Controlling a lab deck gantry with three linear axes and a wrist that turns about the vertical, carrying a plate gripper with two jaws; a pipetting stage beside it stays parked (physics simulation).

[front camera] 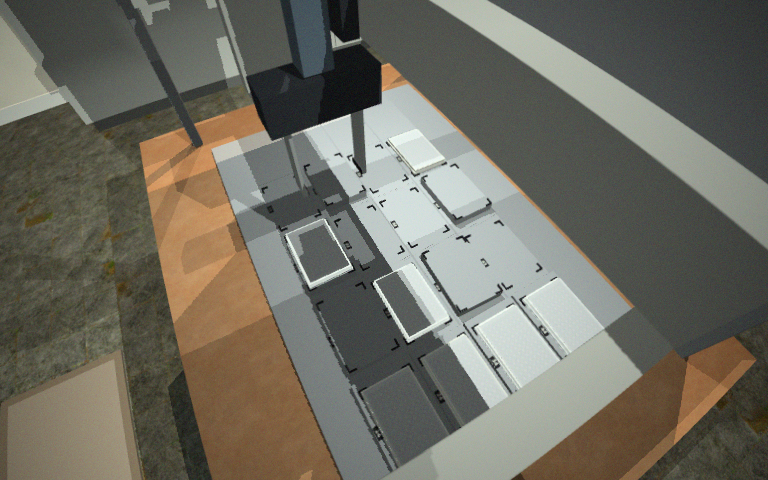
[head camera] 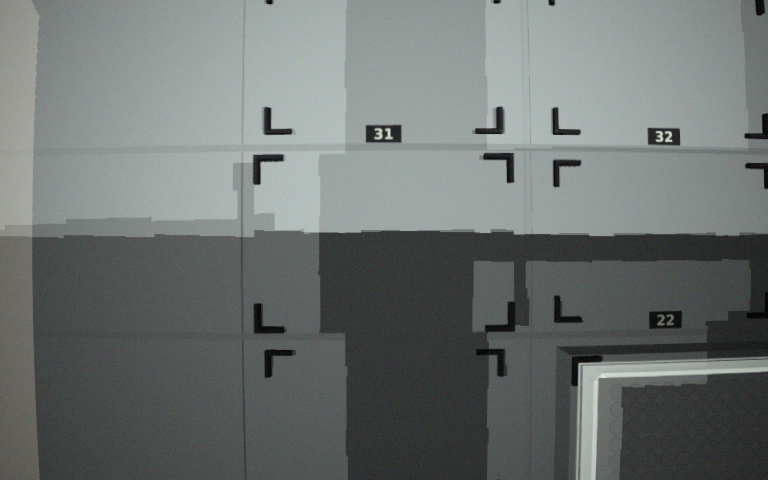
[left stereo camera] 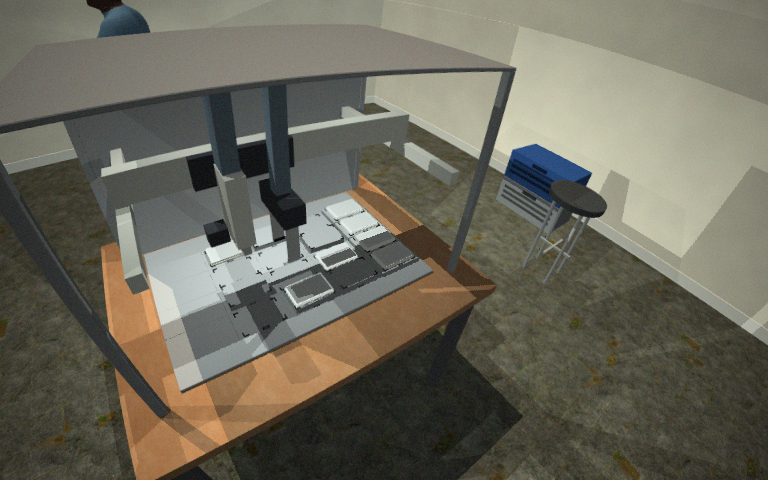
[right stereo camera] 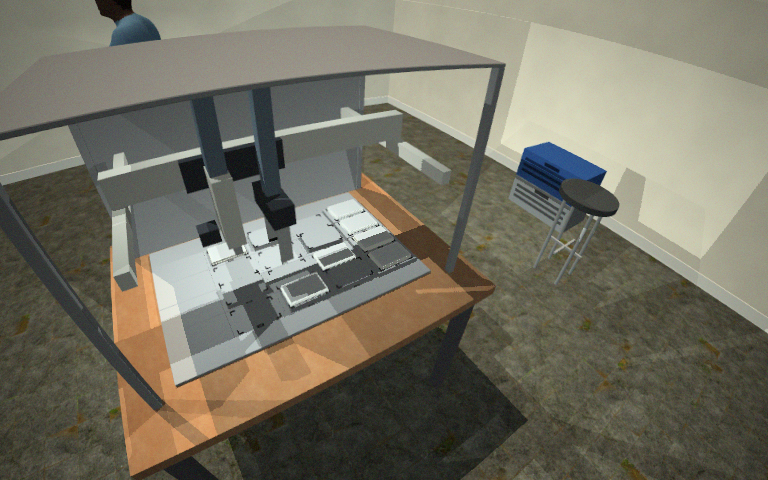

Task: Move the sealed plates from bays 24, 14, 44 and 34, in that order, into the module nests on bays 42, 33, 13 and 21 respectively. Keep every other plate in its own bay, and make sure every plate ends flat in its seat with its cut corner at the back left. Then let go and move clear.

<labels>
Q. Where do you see a bay 33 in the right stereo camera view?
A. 327, 236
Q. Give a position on a bay 21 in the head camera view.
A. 382, 242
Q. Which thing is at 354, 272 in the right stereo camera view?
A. A bay 13.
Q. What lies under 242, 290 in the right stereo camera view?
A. A bay 21.
</labels>
